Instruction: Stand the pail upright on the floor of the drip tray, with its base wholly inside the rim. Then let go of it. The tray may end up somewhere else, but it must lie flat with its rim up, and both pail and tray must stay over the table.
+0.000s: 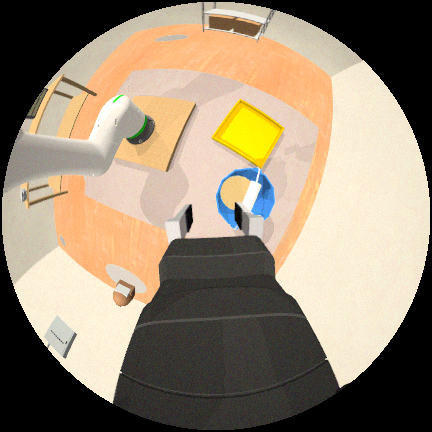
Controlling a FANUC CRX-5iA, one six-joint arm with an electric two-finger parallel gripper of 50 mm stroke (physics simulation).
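Places are measured from the arm's base along level axes (x back, y right, z up), in metres.
Pixels of known places: gripper, fingertip midpoint: (213, 211); arm's base at its link origin: (139, 128).
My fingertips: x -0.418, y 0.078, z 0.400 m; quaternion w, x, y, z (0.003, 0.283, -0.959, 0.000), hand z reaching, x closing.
Note:
Ahead of a thing's pixels: the offset from my fingertips to its top centre. "spot": to the spot under its first point. Level surfaces: height alone.
The blue pail @[spot: dy -0.062, dx -0.194, dz -0.301 m] (266, 202) stands apparently upright, seen from above into its open mouth, with a tan round surface inside. Its white handle grip @[dy -0.030, dx -0.091, dz -0.166 m] (253, 195) lies across the right part of the mouth. The yellow drip tray @[dy -0.303, dx -0.016, dz -0.409 m] (250, 132) lies flat with its rim up, beyond the pail; its near corner comes close to the pail's far rim, and I cannot tell whether they touch. My gripper (213, 211) is open and empty. It hangs above table height, left of the pail's middle, and its right finger covers part of the pail's near left side.
A wooden board (175, 120) lies left of the tray, with the white robot arm (112, 122) and its dark base over it. A pinkish-grey mat @[dz -0.437 m] (205, 165) lies under these things on the orange wooden surface (300, 85). A brown rounded object (122, 298) shows at the lower left.

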